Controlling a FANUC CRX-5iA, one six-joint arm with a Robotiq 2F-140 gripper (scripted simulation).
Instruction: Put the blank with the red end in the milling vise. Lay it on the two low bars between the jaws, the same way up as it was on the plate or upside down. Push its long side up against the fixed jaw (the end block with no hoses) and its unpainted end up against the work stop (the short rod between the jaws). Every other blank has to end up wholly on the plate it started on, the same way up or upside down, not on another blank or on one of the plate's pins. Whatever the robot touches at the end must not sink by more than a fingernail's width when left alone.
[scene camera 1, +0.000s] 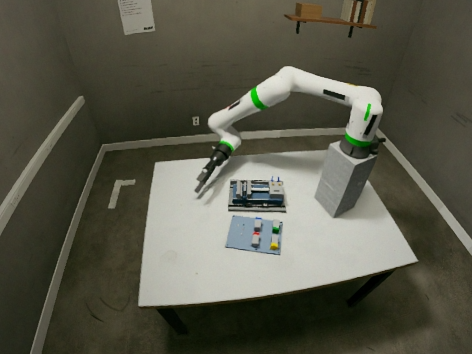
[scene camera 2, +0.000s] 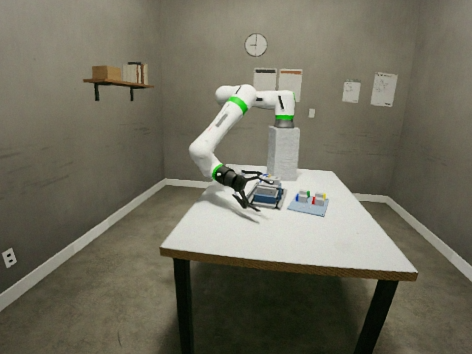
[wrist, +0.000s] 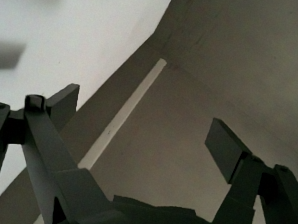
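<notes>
I can see my gripper (scene camera 2: 265, 197) from scene camera 2, and the wrist view gives me my gripper (wrist: 145, 115) as well.
</notes>
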